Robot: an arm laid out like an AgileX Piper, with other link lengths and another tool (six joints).
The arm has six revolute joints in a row. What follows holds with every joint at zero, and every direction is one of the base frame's.
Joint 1 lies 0.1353 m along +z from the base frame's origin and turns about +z.
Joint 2 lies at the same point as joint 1 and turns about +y.
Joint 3 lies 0.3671 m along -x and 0.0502 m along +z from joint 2 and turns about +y.
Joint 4 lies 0.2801 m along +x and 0.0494 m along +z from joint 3 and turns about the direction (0.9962, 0, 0.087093).
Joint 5 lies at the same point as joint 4 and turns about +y.
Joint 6 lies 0.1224 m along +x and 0.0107 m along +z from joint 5 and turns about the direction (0.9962, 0, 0.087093).
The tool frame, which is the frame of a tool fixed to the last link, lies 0.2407 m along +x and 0.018 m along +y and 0.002 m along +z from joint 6; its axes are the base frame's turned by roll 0.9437, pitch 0.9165 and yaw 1.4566 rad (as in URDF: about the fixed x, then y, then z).
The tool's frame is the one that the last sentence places.
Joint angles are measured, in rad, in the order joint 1, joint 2, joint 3, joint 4, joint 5, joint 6. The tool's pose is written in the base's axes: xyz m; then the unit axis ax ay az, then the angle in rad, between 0 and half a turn. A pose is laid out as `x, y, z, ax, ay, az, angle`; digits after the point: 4 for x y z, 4 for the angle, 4 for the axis.
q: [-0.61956, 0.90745, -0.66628, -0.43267, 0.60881, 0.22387]
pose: 0.2440, -0.2628, 0.1863, 0.4844, 0.8730, 0.0562, 2.0522
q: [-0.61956, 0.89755, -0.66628, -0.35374, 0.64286, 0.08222]
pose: 0.2402, -0.2474, 0.1757, 0.4507, 0.8902, 0.0657, 2.1125
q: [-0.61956, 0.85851, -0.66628, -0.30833, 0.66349, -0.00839]
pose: 0.2370, -0.2371, 0.1808, 0.4238, 0.9031, 0.0689, 2.1176
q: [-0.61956, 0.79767, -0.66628, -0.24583, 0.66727, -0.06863]
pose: 0.2404, -0.2235, 0.1964, 0.4086, 0.9088, 0.0839, 2.0708
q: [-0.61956, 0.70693, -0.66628, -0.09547, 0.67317, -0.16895]
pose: 0.2526, -0.1909, 0.2192, 0.3902, 0.9111, 0.1327, 1.9905
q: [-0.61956, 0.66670, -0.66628, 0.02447, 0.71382, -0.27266]
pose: 0.2573, -0.1608, 0.2198, 0.3674, 0.9141, 0.1717, 1.9954
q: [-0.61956, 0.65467, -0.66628, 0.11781, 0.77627, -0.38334]
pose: 0.2569, -0.1323, 0.2079, 0.3370, 0.9198, 0.2011, 2.0519
